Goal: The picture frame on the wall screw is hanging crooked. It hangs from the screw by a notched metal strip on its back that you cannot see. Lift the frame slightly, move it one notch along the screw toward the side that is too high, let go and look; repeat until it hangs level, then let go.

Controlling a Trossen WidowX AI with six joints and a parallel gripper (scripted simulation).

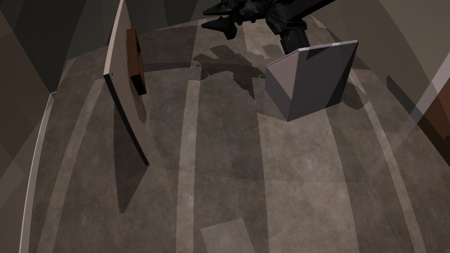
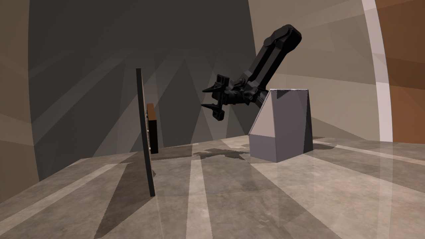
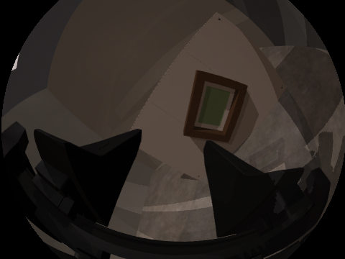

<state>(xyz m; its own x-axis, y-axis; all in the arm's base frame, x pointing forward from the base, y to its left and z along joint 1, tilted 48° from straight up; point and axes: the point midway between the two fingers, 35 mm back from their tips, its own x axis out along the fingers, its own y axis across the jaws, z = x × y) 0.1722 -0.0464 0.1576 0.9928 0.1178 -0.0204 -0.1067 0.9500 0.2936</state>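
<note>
My gripper tip is 210 mm short of the brown wooden picture frame, 90 mm above it and 20 mm to the left of it. Also, from my gripper tip: wall panel 220 mm ahead, 100 mm below, 10 mm to the right.
</note>
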